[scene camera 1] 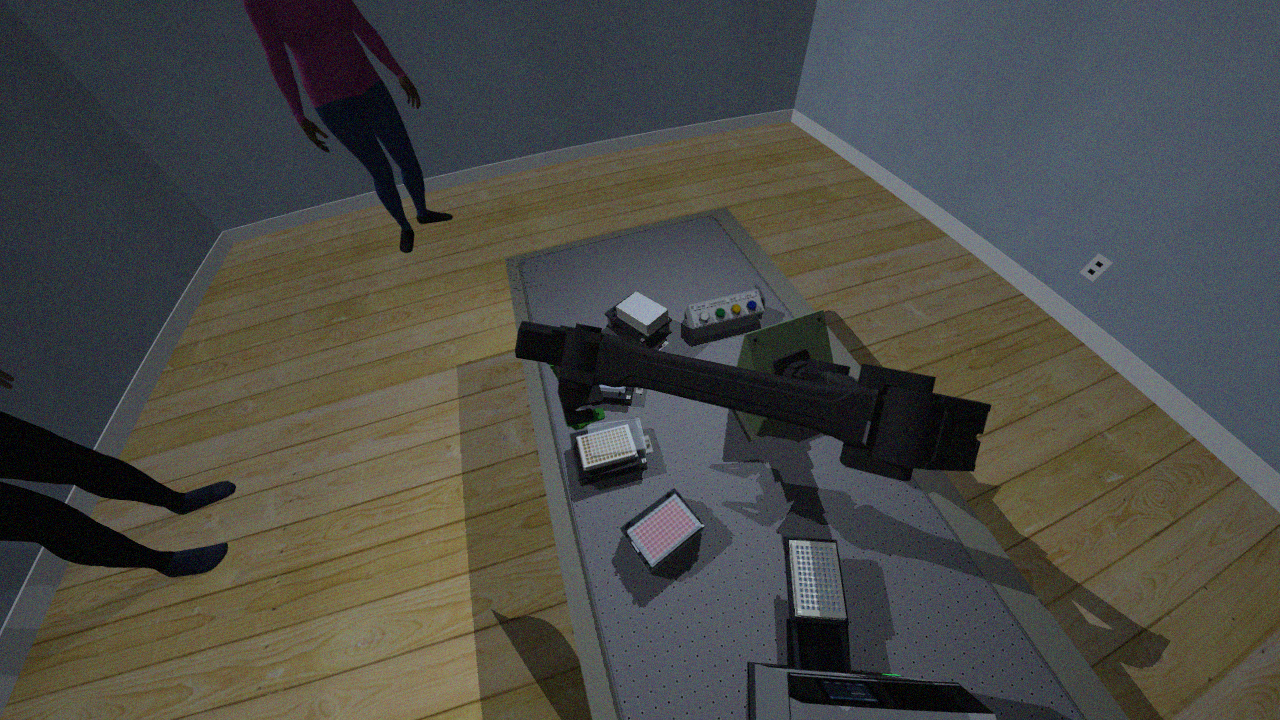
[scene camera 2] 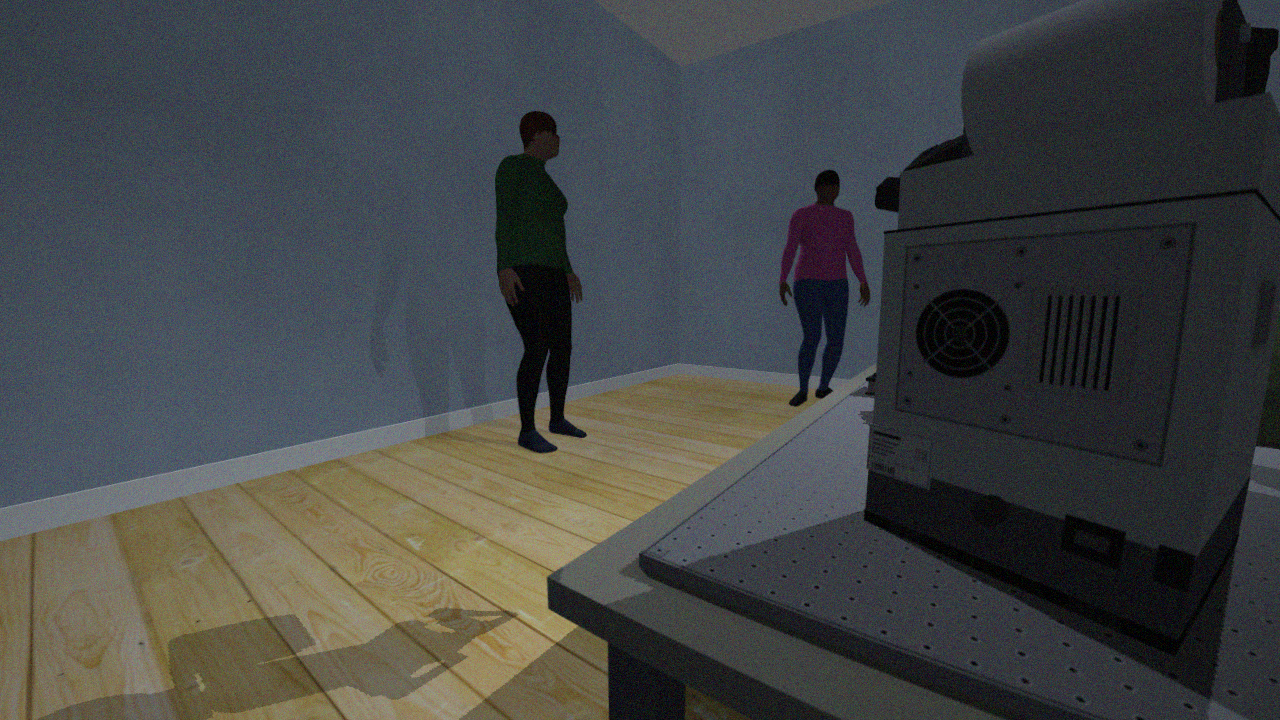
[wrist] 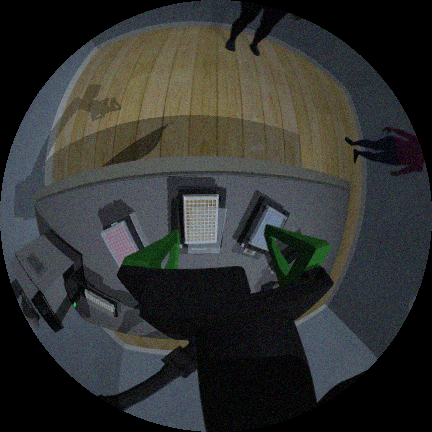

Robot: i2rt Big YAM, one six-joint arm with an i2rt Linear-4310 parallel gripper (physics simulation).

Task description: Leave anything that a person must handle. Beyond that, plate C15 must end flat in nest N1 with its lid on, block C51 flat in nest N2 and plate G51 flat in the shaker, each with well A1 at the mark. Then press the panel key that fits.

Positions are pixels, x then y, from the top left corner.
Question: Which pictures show my gripper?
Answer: Scene camera 1 and the wrist view only.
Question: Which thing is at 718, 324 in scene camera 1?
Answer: A button box.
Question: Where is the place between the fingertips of my gripper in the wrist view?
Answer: At 222, 231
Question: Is my gripper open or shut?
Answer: Open.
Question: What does my gripper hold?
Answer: Nothing.
